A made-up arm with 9 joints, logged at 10 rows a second.
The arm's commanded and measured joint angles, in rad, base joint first. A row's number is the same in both.
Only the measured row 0 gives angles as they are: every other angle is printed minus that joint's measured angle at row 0.
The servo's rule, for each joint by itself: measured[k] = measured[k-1] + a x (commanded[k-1-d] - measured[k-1]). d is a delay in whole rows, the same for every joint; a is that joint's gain. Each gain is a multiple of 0.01, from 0.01 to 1. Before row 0 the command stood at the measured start. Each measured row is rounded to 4 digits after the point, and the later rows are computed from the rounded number. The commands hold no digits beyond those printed.
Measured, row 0:
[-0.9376 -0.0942 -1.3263 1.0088 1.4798 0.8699 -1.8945 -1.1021 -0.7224]
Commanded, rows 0 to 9:
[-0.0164 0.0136 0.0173 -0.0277 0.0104 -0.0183 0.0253 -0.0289 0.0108]
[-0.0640 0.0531 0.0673 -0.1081 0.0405 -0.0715 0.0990 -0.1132 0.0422]
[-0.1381 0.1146 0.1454 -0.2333 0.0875 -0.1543 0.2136 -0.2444 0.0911]
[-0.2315 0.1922 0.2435 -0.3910 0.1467 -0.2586 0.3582 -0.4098 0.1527]
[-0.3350 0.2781 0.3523 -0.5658 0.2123 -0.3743 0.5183 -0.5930 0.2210]
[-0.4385 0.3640 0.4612 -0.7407 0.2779 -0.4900 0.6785 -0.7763 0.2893]
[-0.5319 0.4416 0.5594 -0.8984 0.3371 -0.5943 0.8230 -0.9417 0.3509]
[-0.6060 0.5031 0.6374 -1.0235 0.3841 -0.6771 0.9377 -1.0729 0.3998]
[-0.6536 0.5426 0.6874 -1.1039 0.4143 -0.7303 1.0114 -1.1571 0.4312]
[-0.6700 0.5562 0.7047 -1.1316 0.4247 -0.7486 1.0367 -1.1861 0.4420]
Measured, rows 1 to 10:
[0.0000 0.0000 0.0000 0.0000 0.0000 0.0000 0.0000 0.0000 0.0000]
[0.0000 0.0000 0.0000 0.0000 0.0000 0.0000 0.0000 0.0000 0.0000]
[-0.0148 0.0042 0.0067 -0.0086 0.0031 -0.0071 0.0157 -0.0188 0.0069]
[-0.0591 0.0194 0.0303 -0.0394 0.0143 -0.0322 0.0673 -0.0802 0.0295]
[-0.1302 0.0489 0.0752 -0.0995 0.0363 -0.0798 0.1580 -0.1869 0.0689]
[-0.2214 0.0933 0.1408 -0.1899 0.0694 -0.1495 0.2821 -0.3318 0.1225]
[-0.3236 0.1506 0.2233 -0.3064 0.1123 -0.2372 0.4285 -0.5016 0.1855]
[-0.4270 0.2168 0.3161 -0.4410 0.1620 -0.3358 0.5835 -0.6802 0.2519]
[-0.5214 0.2865 0.4110 -0.5828 0.2145 -0.4366 0.7320 -0.8502 0.3153]
[-0.5975 0.3536 0.4993 -0.7194 0.2654 -0.5304 0.8595 -0.9950 0.3694]
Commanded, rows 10 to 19:
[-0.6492 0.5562 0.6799 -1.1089 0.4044 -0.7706 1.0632 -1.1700 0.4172]
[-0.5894 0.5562 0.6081 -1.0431 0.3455 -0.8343 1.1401 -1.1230 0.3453]
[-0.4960 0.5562 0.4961 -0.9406 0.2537 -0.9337 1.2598 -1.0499 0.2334]
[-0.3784 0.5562 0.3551 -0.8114 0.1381 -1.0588 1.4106 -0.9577 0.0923]
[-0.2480 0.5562 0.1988 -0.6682 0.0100 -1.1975 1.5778 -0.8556 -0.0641]
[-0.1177 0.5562 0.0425 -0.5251 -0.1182 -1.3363 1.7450 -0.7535 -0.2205]
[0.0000 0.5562 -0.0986 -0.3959 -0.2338 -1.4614 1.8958 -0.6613 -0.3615]
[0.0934 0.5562 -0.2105 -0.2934 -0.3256 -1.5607 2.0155 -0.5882 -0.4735]
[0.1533 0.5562 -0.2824 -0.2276 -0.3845 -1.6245 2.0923 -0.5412 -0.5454]
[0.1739 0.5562 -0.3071 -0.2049 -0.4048 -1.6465 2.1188 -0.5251 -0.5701]
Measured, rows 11 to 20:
[-0.6480 0.4122 0.5727 -0.8386 0.3101 -0.6084 0.9537 -1.1004 0.4090]
[-0.6678 0.4568 0.6242 -0.9294 0.3445 -0.6631 1.0052 -1.1561 0.4301]
[-0.6511 0.4876 0.6459 -0.9850 0.3625 -0.7050 1.0412 -1.1651 0.4218]
[-0.5956 0.5089 0.6312 -1.0030 0.3574 -0.7554 1.1025 -1.1377 0.3728]
[-0.5060 0.5236 0.5785 -0.9837 0.3263 -0.8249 1.2000 -1.0806 0.2836]
[-0.3912 0.5337 0.4914 -0.9303 0.2698 -0.9161 1.3306 -1.0007 0.1612]
[-0.2623 0.5407 0.3773 -0.8490 0.1919 -1.0258 1.4839 -0.9064 0.0170]
[-0.1322 0.5455 0.2467 -0.7486 0.0989 -1.1469 1.6458 -0.8070 -0.1350]
[-0.0132 0.5488 0.1120 -0.6393 -0.0009 -1.2696 1.8008 -0.7123 -0.2800]
[0.0827 0.5511 -0.0138 -0.5321 -0.0983 -1.3831 1.9339 -0.6316 -0.4038]

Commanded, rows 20 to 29:
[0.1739 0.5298 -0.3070 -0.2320 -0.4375 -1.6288 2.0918 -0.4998 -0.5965]
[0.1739 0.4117 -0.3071 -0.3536 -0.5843 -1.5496 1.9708 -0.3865 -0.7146]
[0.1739 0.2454 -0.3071 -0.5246 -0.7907 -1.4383 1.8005 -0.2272 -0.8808]
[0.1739 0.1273 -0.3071 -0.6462 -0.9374 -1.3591 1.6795 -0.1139 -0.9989]
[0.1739 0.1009 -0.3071 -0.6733 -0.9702 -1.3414 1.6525 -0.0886 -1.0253]
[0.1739 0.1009 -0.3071 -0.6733 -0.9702 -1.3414 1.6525 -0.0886 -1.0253]
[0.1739 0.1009 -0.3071 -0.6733 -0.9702 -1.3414 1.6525 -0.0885 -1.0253]
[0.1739 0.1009 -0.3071 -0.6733 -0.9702 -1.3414 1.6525 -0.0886 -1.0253]
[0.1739 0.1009 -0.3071 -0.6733 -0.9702 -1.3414 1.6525 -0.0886 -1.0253]
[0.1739 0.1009 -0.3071 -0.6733 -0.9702 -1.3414 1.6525 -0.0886 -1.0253]
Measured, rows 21 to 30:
[0.1462 0.5527 -0.1186 -0.4377 -0.1842 -1.4772 2.0321 -0.5728 -0.4944]
[0.1711 0.5538 -0.1921 -0.3655 -0.2504 -1.5432 2.0859 -0.5418 -0.5428]
[0.1736 0.5464 -0.2369 -0.3241 -0.3065 -1.5766 2.0896 -0.5145 -0.5772]
[0.1739 0.5046 -0.2643 -0.3332 -0.3898 -1.5661 2.0159 -0.4313 -0.6651]
[0.1739 0.4242 -0.2810 -0.3925 -0.5101 -1.5163 1.8824 -0.2986 -0.8031]
[0.1739 0.3322 -0.2912 -0.4711 -0.6383 -1.4550 1.7566 -0.1785 -0.9284]
[0.1739 0.2605 -0.2974 -0.5338 -0.7379 -1.4107 1.6921 -0.1201 -0.9904]
[0.1739 0.2110 -0.3012 -0.5770 -0.8076 -1.3837 1.6675 -0.0996 -1.0127]
[0.1739 0.1769 -0.3035 -0.6069 -0.8564 -1.3672 1.6582 -0.0924 -1.0208]
[0.1739 0.1533 -0.3049 -0.6275 -0.8905 -1.3571 1.6547 -0.0899 -1.0237]

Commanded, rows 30 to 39:
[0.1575 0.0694 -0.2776 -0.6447 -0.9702 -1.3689 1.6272 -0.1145 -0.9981]
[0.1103 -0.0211 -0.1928 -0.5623 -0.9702 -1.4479 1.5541 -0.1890 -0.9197]
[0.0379 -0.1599 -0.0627 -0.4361 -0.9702 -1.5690 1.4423 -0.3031 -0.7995]
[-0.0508 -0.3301 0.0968 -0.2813 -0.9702 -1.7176 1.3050 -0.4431 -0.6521]
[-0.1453 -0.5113 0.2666 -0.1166 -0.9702 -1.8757 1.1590 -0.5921 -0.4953]
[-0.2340 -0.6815 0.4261 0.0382 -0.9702 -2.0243 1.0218 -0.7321 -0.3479]
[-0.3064 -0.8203 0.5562 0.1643 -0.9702 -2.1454 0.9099 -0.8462 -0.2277]
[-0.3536 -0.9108 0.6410 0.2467 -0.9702 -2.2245 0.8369 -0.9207 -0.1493]
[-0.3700 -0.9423 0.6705 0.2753 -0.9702 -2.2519 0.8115 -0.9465 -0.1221]
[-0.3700 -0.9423 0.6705 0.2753 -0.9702 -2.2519 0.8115 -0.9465 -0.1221]
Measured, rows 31 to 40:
[0.1739 0.1371 -0.3058 -0.6417 -0.9144 -1.3510 1.6533 -0.0891 -1.0247]
[0.1739 0.1259 -0.3063 -0.6515 -0.9311 -1.3473 1.6528 -0.0888 -1.0251]
[0.1591 0.1084 -0.2951 -0.6494 -0.9428 -1.3557 1.6369 -0.1055 -1.0078]
[0.1152 0.0683 -0.2552 -0.6224 -0.9510 -1.3917 1.5856 -0.1598 -0.9514]
[0.0456 -0.0024 -0.1801 -0.5646 -0.9568 -1.4608 1.4968 -0.2529 -0.8542]
[-0.0412 -0.1040 -0.0721 -0.4768 -0.9608 -1.5610 1.3779 -0.3765 -0.7249]
[-0.1349 -0.2303 0.0600 -0.3651 -0.9636 -1.6837 1.2422 -0.5166 -0.5780]
[-0.2241 -0.3702 0.2028 -0.2401 -0.9656 -1.8165 1.1056 -0.6567 -0.4307]
[-0.2982 -0.5097 0.3406 -0.1147 -0.9670 -1.9448 0.9843 -0.7799 -0.3008]
[-0.3481 -0.6340 0.4578 -0.0027 -0.9680 -2.0539 0.8929 -0.8714 -0.2038]

